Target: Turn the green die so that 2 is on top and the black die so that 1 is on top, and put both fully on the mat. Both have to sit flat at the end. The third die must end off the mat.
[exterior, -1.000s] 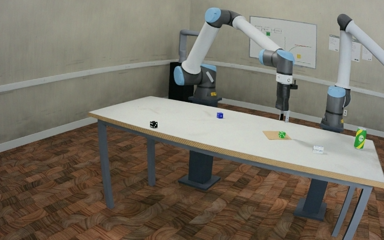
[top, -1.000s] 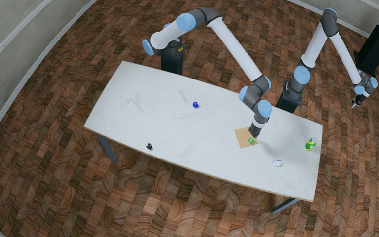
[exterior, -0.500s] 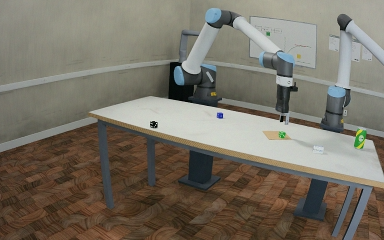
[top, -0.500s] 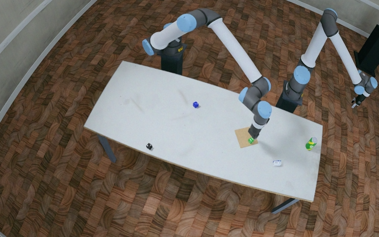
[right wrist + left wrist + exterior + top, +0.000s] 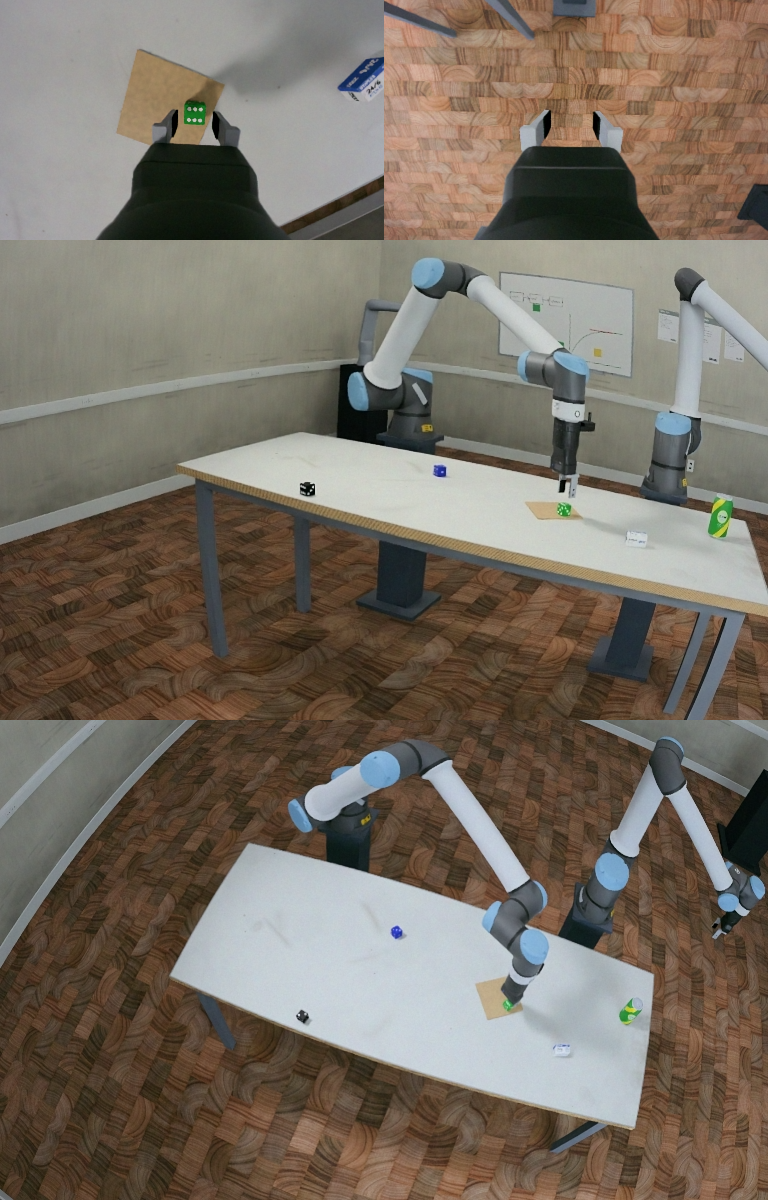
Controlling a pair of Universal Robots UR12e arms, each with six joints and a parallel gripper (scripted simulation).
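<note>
Now: right hand 60 mm above the green die. From my right hand the other things lie so: small white box: 100 mm ahead, 240 mm to the left, 60 mm below; tan mat: 20 mm behind, 40 mm to the right, 70 mm below; blue die: 120 mm behind, 450 mm to the right, 60 mm below.
</note>
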